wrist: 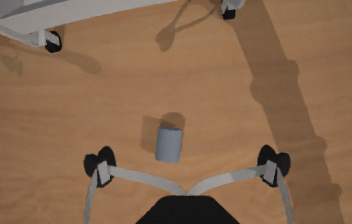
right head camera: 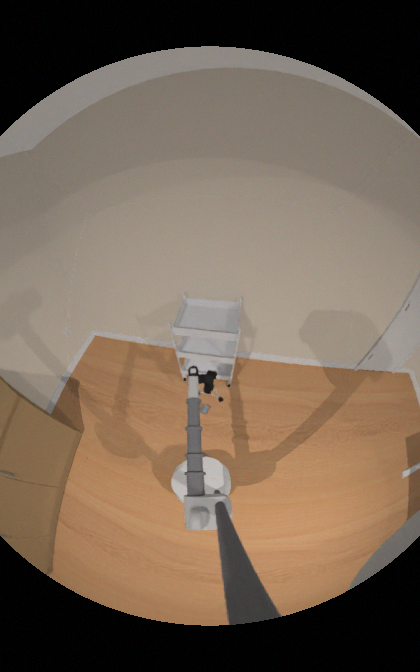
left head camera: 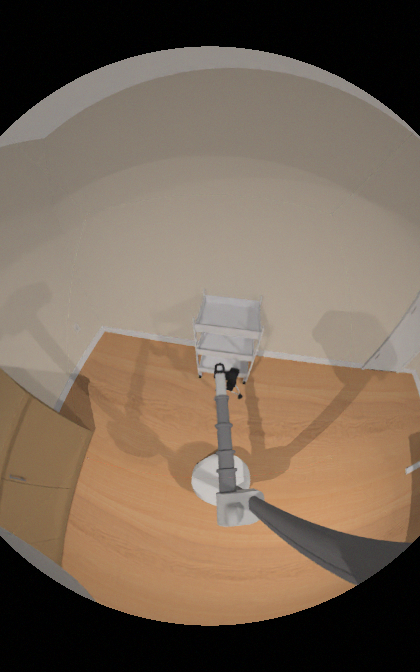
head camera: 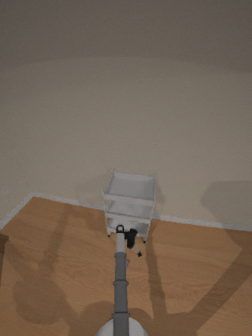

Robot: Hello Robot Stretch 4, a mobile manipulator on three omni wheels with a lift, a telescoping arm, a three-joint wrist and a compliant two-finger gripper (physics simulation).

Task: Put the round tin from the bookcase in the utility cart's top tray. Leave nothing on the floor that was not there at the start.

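Frame: origin at the robot's base, x ahead, y left, z up, level; millimetres.
Seen in the pictures: gripper, fingertip midpoint: [wrist: 186,160] [head camera: 130,252].
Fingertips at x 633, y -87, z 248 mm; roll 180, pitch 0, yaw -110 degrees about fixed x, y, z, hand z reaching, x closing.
A point is followed by its place in that frame.
A small blue-grey round tin [wrist: 169,145] {z 27, x 624, y -48 mm} [right head camera: 205,409] is on the wood floor in front of the white utility cart [head camera: 128,199] {z 673, x 891, y -72 mm} [left head camera: 227,330] [right head camera: 206,332]. Whether it stands or lies is hard to tell. My gripper [wrist: 186,160] {z 248, x 633, y -87 mm} is open, with its fingers wide apart and nothing between them. In the wrist view the tin shows below and slightly beyond the fingertips, left of the middle between them, untouched. The cart's top tray [head camera: 131,187] {z 635, x 1087, y -114 mm} [left head camera: 230,315] [right head camera: 209,317] looks empty. The bookcase cannot be made out.
The cart stands against the back wall, and its casters [wrist: 53,41] {z 17, x 939, y 121 mm} [wrist: 228,12] {z 15, x 846, y -271 mm} show near the wrist view's top edge. A tan cabinet [left head camera: 45,460] [right head camera: 35,465] stands at the left. A white door [left head camera: 400,335] [right head camera: 392,335] is at the right. My arm [left head camera: 225,435] [right head camera: 194,435] extends toward the cart.
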